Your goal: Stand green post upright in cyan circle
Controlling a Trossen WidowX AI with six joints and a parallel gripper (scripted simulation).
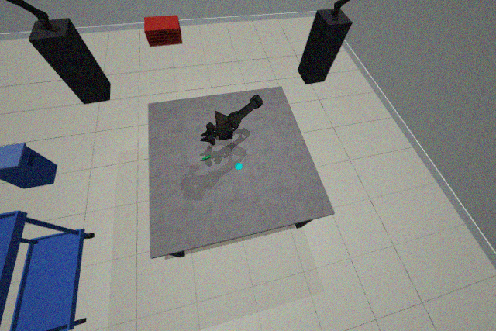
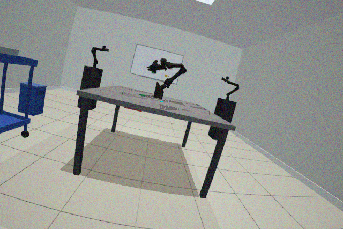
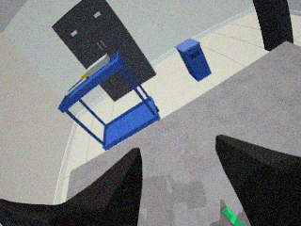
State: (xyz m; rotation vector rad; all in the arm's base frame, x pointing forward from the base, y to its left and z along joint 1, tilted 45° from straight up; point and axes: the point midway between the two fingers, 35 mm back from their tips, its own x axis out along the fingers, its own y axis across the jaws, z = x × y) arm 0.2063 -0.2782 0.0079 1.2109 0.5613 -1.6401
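Right now the green post is 31 cm below my gripper tip, 1 cm to the left of it and 1 cm behind it. Round my gripper tip: cyan circle 32 cm below, 25 cm to the left, 12 cm ahead.
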